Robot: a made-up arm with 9 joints.
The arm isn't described. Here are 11 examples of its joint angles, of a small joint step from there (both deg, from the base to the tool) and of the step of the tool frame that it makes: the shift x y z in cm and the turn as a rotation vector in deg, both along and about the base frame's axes.
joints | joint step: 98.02 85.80 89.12 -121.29 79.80 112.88 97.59 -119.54 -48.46 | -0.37 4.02 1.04 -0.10 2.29 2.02 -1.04 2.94 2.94
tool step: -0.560 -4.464 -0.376 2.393 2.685 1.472
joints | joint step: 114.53 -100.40 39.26 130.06 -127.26 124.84 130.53 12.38 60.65 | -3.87 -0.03 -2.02 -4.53 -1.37 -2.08 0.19 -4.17 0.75
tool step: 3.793 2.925 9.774 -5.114 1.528 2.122
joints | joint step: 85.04 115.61 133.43 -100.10 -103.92 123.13 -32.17 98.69 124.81 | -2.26 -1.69 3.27 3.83 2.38 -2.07 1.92 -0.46 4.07
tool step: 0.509 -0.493 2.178 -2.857 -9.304 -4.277
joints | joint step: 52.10 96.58 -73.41 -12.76 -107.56 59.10 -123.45 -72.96 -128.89 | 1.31 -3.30 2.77 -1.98 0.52 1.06 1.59 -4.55 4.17
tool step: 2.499 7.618 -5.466 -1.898 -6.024 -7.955
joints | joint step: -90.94 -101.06 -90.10 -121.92 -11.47 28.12 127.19 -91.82 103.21 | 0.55 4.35 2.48 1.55 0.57 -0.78 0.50 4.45 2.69
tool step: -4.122 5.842 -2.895 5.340 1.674 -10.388
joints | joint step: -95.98 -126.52 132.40 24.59 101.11 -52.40 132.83 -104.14 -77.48 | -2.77 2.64 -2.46 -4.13 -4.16 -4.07 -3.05 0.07 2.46
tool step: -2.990 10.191 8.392 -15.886 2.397 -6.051
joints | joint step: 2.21 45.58 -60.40 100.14 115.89 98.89 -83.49 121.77 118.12 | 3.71 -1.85 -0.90 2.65 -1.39 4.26 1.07 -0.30 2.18
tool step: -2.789 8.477 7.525 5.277 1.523 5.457
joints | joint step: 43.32 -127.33 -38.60 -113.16 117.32 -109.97 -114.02 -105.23 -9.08 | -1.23 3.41 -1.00 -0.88 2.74 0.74 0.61 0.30 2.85
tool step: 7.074 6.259 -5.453 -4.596 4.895 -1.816
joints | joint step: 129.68 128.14 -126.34 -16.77 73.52 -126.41 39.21 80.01 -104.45 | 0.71 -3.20 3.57 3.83 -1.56 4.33 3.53 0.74 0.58
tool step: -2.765 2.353 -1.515 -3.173 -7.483 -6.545
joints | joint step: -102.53 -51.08 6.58 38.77 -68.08 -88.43 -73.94 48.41 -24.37 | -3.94 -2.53 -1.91 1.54 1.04 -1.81 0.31 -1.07 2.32
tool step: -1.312 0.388 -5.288 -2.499 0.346 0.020
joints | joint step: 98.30 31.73 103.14 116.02 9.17 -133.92 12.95 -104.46 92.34 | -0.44 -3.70 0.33 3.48 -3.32 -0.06 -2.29 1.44 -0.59
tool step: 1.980 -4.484 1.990 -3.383 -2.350 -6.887
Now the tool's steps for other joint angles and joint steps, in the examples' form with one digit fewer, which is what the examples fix.
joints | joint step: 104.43 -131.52 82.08 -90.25 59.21 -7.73 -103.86 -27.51 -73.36 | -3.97 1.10 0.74 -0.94 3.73 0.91 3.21 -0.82 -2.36
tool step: 4.62 -0.83 11.97 -10.13 3.56 4.00
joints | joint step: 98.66 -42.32 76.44 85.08 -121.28 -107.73 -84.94 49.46 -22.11 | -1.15 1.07 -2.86 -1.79 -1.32 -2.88 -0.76 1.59 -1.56
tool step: 1.51 2.42 4.96 -1.73 -3.22 2.18
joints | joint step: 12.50 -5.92 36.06 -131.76 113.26 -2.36 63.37 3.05 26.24 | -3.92 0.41 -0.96 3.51 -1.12 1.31 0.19 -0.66 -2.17
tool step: 1.28 -1.15 2.04 -0.39 -5.22 0.84
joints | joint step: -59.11 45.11 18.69 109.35 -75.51 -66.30 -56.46 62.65 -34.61 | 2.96 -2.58 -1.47 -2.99 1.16 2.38 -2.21 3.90 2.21
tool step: 7.85 10.52 -3.20 -0.76 1.74 7.81
